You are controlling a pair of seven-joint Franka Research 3 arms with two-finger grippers.
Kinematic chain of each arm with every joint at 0, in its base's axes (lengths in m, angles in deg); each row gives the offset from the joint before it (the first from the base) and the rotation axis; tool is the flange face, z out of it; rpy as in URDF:
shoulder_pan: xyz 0 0 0.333 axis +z
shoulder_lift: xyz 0 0 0 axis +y
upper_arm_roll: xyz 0 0 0.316 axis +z
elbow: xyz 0.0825 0 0 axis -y
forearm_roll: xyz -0.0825 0 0.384 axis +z
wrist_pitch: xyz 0 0 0 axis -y
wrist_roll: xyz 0.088 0 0 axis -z
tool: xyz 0 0 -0.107 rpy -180 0 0
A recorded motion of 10 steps. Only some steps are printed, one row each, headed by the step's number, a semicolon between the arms.
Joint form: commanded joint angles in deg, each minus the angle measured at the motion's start. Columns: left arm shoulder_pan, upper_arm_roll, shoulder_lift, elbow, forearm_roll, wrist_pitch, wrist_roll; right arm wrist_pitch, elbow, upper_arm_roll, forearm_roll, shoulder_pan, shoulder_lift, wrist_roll.
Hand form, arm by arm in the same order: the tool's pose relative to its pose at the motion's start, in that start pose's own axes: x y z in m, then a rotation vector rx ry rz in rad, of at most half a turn. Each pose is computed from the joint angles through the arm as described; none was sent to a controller.
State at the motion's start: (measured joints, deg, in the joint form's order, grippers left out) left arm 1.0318 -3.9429 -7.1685 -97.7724 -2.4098 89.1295 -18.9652; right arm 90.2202 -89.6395 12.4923 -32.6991 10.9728 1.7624 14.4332
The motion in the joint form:
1: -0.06 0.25 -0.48 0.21 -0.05 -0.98 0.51; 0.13 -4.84 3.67 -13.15 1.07 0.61 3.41
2: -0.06 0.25 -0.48 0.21 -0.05 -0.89 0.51; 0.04 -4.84 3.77 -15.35 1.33 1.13 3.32
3: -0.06 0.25 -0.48 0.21 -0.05 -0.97 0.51; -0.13 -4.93 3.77 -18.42 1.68 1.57 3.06
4: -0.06 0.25 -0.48 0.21 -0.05 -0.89 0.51; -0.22 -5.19 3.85 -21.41 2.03 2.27 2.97
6: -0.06 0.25 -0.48 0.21 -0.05 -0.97 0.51; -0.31 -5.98 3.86 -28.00 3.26 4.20 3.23
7: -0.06 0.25 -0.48 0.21 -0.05 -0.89 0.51; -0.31 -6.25 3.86 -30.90 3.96 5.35 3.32
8: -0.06 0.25 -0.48 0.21 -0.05 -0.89 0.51; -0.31 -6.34 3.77 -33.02 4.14 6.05 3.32
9: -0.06 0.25 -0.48 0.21 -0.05 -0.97 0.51; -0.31 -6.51 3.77 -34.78 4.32 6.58 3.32
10: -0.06 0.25 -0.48 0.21 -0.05 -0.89 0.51; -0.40 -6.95 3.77 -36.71 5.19 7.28 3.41
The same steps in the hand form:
1: -0.0037 -0.0027 -0.0045 0.0007 -0.0050 0.0061; -0.0033 -0.0394 0.0110 -0.2257 0.0457 -0.0663
2: -0.0035 -0.0026 -0.0046 0.0002 -0.0035 0.0061; -0.0007 -0.0415 0.0128 -0.2613 0.0539 -0.0790
3: -0.0036 -0.0027 -0.0045 0.0006 -0.0048 0.0061; 0.0019 -0.0419 0.0140 -0.3122 0.0657 -0.0948
4: -0.0035 -0.0026 -0.0046 0.0002 -0.0035 0.0061; 0.0051 -0.0456 0.0179 -0.3615 0.0748 -0.1140
6: -0.0036 -0.0027 -0.0045 0.0006 -0.0048 0.0061; 0.0126 -0.0602 0.0289 -0.4685 0.0978 -0.1611
7: -0.0035 -0.0026 -0.0046 0.0002 -0.0035 0.0061; 0.0165 -0.0698 0.0347 -0.5141 0.1095 -0.1878
8: -0.0035 -0.0026 -0.0046 0.0002 -0.0035 0.0061; 0.0198 -0.0722 0.0391 -0.5480 0.1159 -0.2005
9: -0.0036 -0.0027 -0.0045 0.0006 -0.0048 0.0061; 0.0221 -0.0753 0.0423 -0.5760 0.1225 -0.2130
10: -0.0035 -0.0026 -0.0046 0.0002 -0.0035 0.0061; 0.0228 -0.0861 0.0448 -0.6069 0.1343 -0.2378

